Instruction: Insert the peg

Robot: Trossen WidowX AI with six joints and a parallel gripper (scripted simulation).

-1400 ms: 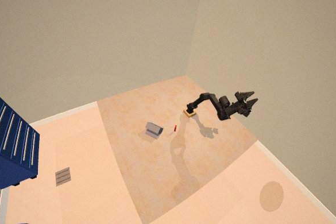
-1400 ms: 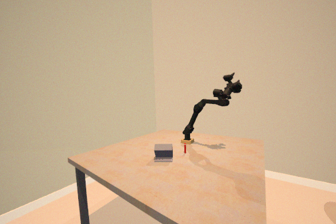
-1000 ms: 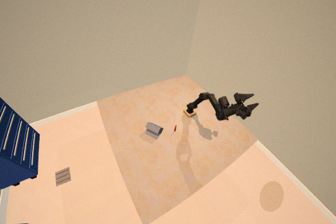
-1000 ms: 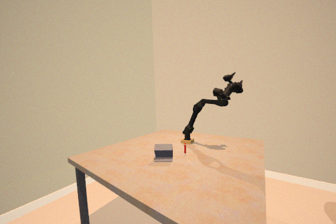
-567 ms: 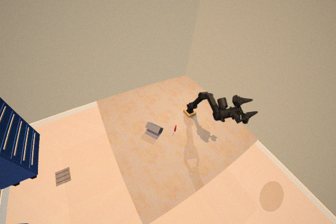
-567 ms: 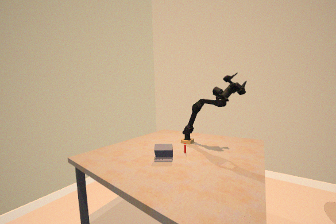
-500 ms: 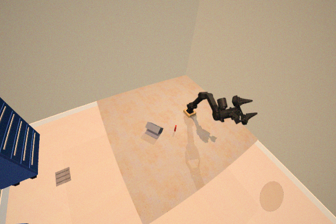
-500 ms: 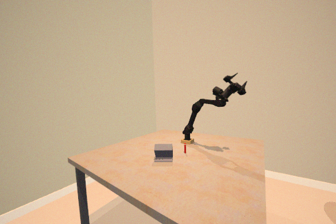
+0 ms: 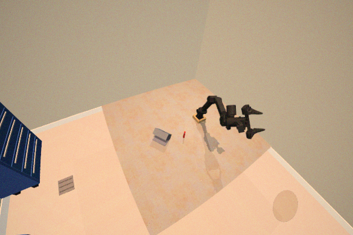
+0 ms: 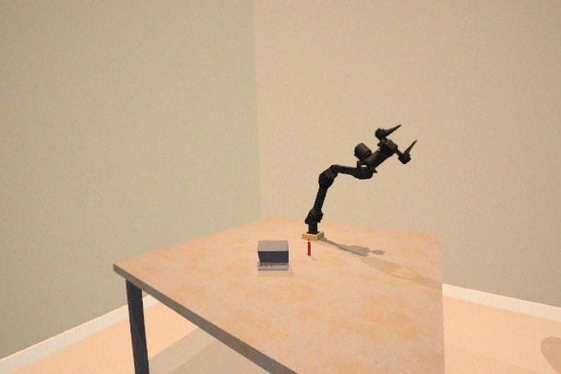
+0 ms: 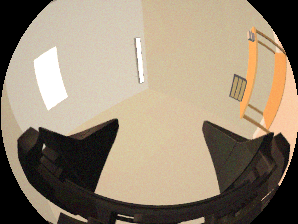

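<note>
Right now my gripper tip is 510 mm above the red peg, 420 mm to the left of it and 130 mm short of it. Round my gripper tip: grey sloped panel (510 mm to the right, 510 mm below, 300 mm ahead).
</note>
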